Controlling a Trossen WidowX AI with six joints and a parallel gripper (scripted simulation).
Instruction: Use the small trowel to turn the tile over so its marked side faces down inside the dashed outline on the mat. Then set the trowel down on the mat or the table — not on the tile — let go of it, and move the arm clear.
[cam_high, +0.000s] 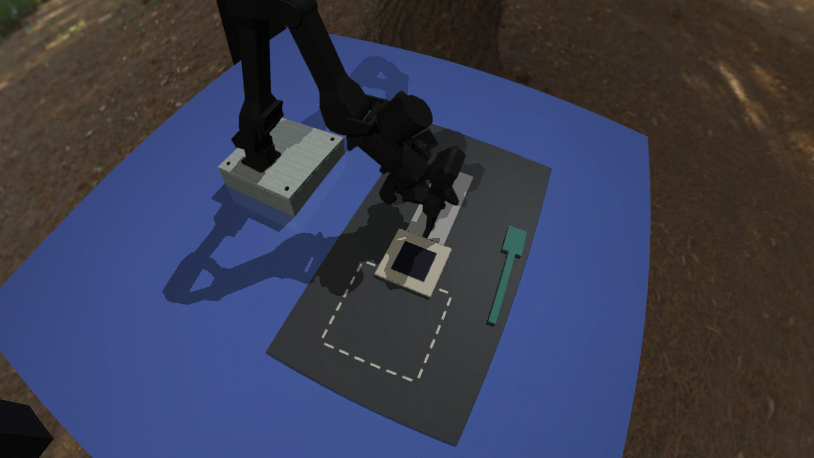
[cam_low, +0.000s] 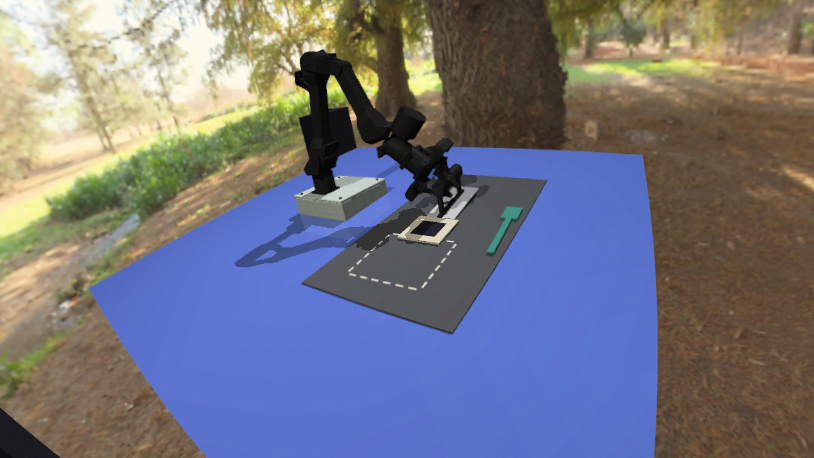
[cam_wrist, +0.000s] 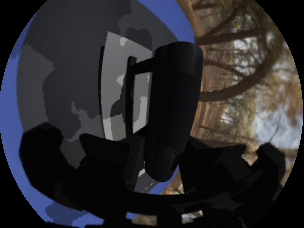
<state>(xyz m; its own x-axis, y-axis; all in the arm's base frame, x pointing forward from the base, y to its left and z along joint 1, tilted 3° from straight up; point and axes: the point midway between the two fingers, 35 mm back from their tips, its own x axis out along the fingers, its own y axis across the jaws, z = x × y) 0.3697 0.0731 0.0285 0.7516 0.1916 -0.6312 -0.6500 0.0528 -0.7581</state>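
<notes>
Now: the dark mat 7 cm below my gripper tip and 6 cm to the right of it. From my gripper tip the other things lie so: green trowel 14 cm ahead, 5 cm below, 3 cm to the right; tile 11 cm to the right, 5 cm below, 2 cm behind.
</notes>
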